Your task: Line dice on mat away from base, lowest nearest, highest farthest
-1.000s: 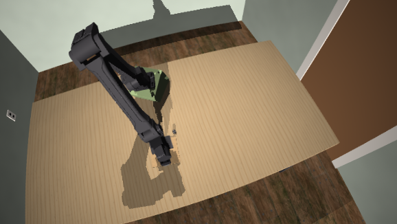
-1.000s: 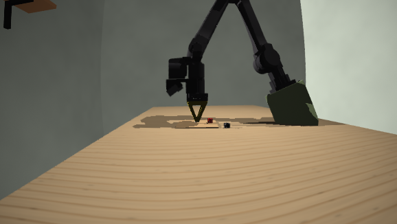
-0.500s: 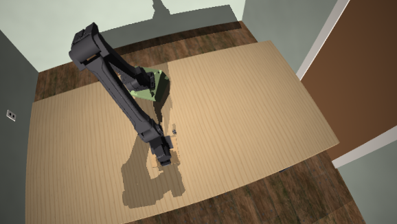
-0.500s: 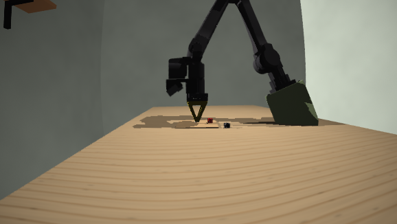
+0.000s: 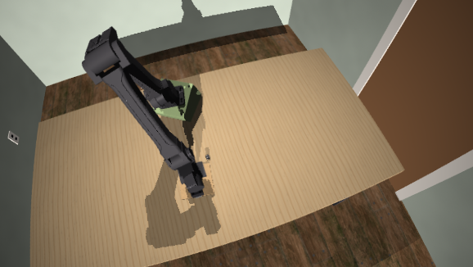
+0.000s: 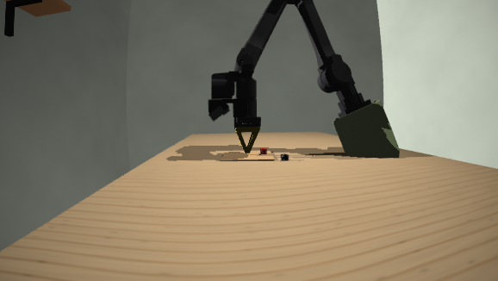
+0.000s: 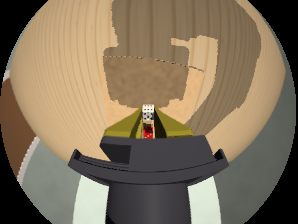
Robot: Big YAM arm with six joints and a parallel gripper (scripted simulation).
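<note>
Now: hand right at the white die. The rest, counted from my hand: tan mat 20 mm below; black die 100 mm behind, 60 mm to the left, 10 mm below; red die 50 mm behind, 10 mm to the right, 10 mm below.
</note>
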